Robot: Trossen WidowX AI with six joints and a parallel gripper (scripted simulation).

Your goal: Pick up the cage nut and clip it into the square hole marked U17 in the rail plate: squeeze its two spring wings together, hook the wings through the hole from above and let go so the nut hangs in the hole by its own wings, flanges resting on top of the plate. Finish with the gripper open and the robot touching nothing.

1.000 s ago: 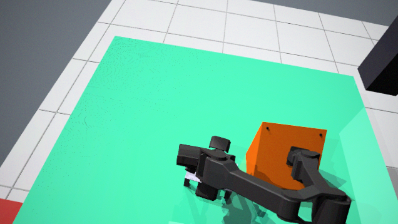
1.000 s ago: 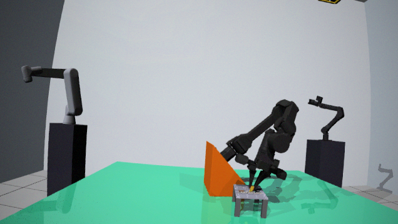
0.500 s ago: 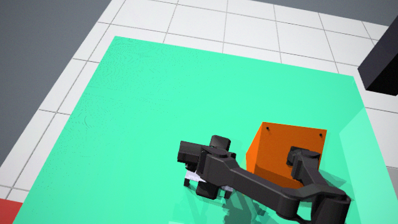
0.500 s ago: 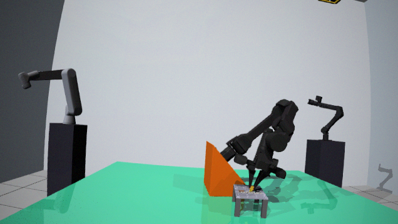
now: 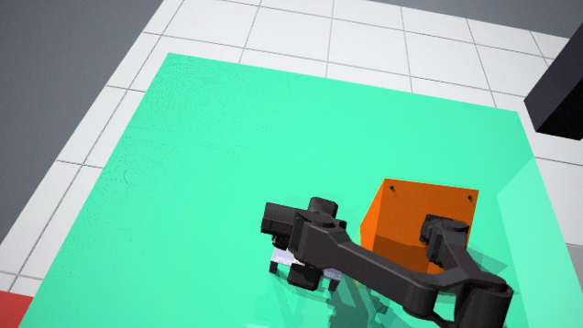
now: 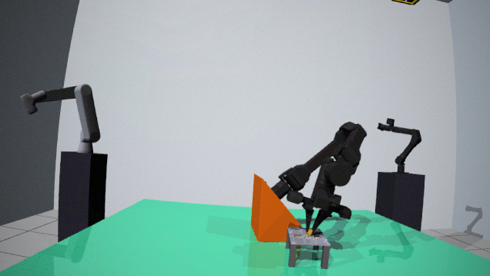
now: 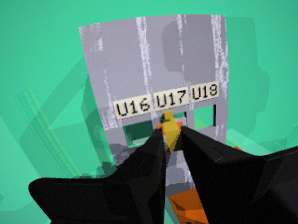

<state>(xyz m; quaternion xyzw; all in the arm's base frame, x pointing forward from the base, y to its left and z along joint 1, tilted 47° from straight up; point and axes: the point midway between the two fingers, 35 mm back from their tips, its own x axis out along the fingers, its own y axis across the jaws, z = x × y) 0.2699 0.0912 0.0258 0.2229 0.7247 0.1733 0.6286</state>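
Right now the yellow cage nut is 1 cm below my gripper tip.
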